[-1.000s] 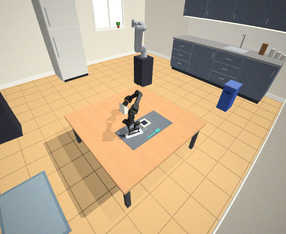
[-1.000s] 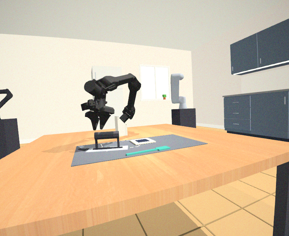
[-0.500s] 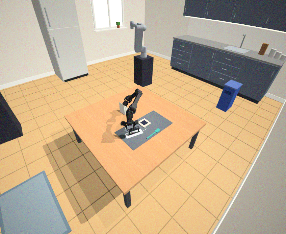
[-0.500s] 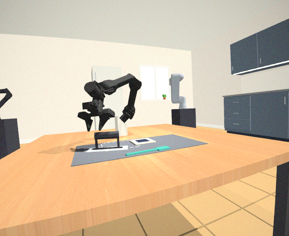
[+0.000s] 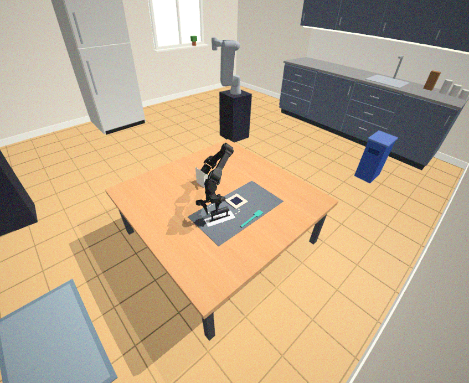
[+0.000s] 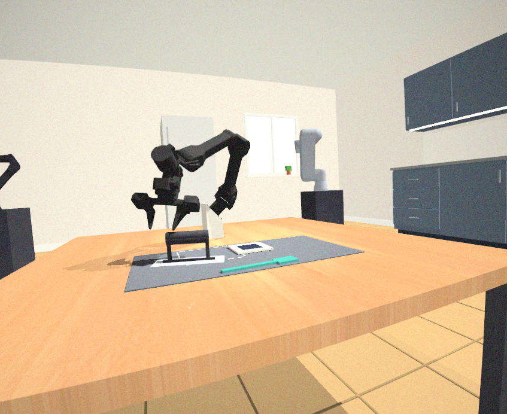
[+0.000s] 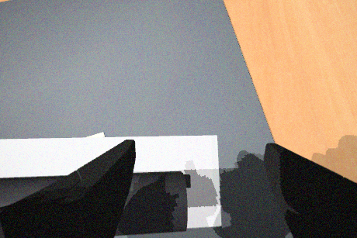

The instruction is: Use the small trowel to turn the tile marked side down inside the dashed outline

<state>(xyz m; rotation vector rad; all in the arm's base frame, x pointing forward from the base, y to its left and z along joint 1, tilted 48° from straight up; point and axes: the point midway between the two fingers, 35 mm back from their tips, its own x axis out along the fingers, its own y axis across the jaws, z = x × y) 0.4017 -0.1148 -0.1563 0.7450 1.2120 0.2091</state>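
The trowel is 60 mm below my gripper tip, 50 mm to the left of it and 20 mm behind it. From my gripper tip the other things lie so: teal tool (260 mm to the left, 120 mm ahead, 100 mm below); then tile (270 mm to the left, 100 mm below, 80 mm behind); then grey mat (230 mm to the left, 120 mm below, 20 mm behind).
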